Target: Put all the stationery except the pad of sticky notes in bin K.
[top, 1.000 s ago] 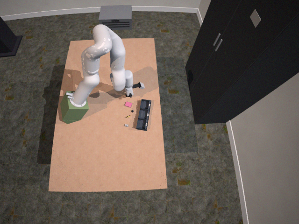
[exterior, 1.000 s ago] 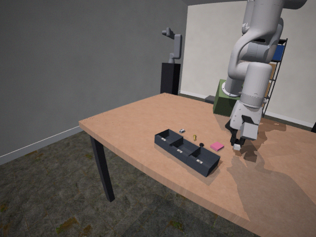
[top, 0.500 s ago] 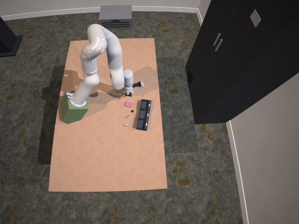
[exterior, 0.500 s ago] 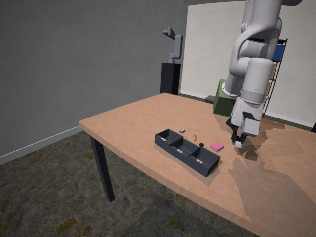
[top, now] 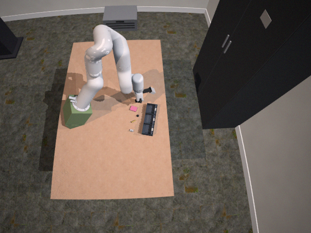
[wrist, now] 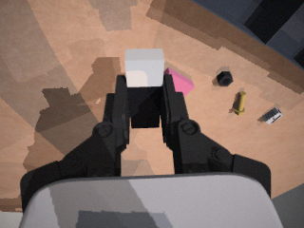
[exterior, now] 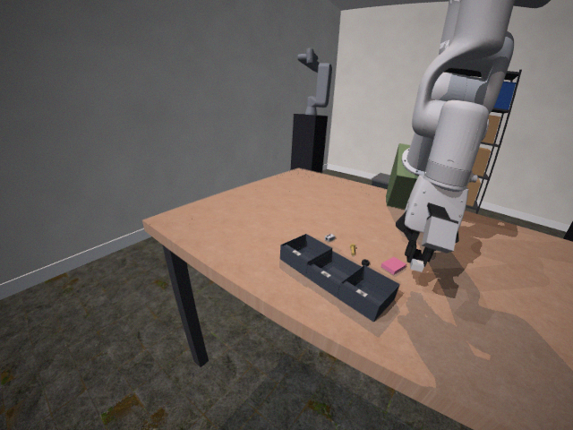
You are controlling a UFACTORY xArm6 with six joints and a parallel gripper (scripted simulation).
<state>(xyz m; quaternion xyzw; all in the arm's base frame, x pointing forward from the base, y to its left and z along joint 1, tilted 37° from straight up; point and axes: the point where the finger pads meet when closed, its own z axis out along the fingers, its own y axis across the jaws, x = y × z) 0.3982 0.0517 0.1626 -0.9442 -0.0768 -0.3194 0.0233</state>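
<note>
My gripper is now 23 cm to the left of the white sharpener, 8 cm above it and 6 cm past it. The rest, counted from my hand: black-and-white block 2 cm below, 1 cm ahead; then black nut 11 cm to the right, 8 cm below, 2 cm behind; then pink sticky-note pad 8 cm below, 5 cm behind, 4 cm to the right.
</note>
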